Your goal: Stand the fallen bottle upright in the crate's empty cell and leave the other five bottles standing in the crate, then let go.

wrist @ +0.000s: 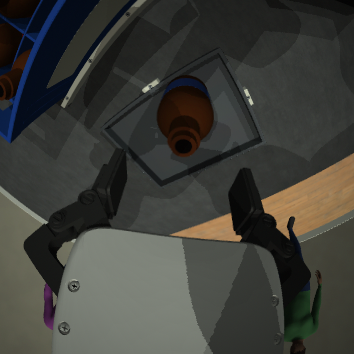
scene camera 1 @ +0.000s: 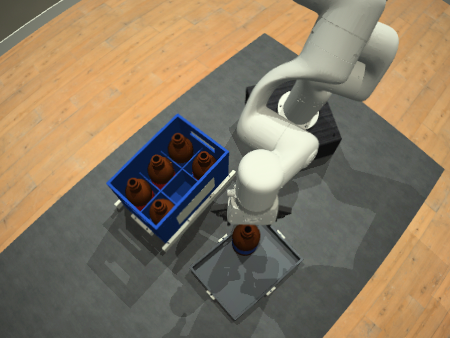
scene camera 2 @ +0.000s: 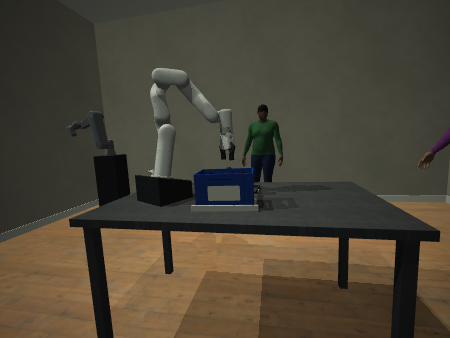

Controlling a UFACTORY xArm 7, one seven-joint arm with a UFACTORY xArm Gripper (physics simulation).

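Seen in the pictures: gripper, fingertip midpoint: point(wrist: 181, 171) point(scene camera 1: 248, 220) point(scene camera 2: 227, 159); arm's base, origin of the base link: point(scene camera 1: 297, 110) point(scene camera 2: 162, 177).
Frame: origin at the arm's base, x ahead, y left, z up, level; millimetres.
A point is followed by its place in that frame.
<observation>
The loose brown bottle point(scene camera 1: 246, 240) @(x 400, y 120, z -4 mm) point(wrist: 185, 112) @(x 370, y 96, z -4 mm) with a blue band stands upright in the grey tray point(scene camera 1: 232, 297) @(x 525, y 181, z -121 mm) point(wrist: 230, 125) @(x 360, y 206, z -121 mm), near one end. The blue crate point(scene camera 1: 220, 175) @(x 292, y -55, z -44 mm) point(scene camera 2: 200, 192) @(x 283, y -240, z -36 mm) point(wrist: 42, 65) @(x 418, y -55, z 28 mm) stands beside the tray. Its empty cell point(scene camera 1: 179, 187) @(x 377, y -146, z -118 mm) is in the row nearer the tray, between a bottle point(scene camera 1: 204, 164) @(x 315, y -90, z 18 mm) and another bottle point(scene camera 1: 161, 211) @(x 485, y -86, z 26 mm). The other bottles stand upright in the crate. My gripper point(scene camera 1: 251, 215) @(x 377, y 103, z 81 mm) point(scene camera 2: 227, 157) @(x 377, y 103, z 81 mm) point(wrist: 181, 171) @(x 377, y 103, z 81 mm) is open and empty, pointing down, above the bottle's level. In the wrist view the bottle's neck shows beyond the fingertips.
A pale rail point(scene camera 1: 200, 210) @(x 395, y -45, z -97 mm) point(scene camera 2: 225, 208) @(x 398, y -252, z -110 mm) runs along the crate's base. The arm stands on a black block point(scene camera 1: 327, 145) @(x 15, y 129, z -42 mm) point(scene camera 2: 162, 190) @(x 58, y -144, z -44 mm). A person in green point(scene camera 2: 264, 137) is behind the table point(scene camera 2: 320, 217) @(x 793, y -331, z -126 mm). Another arm is on a black pedestal point(scene camera 2: 111, 177) at the left.
</observation>
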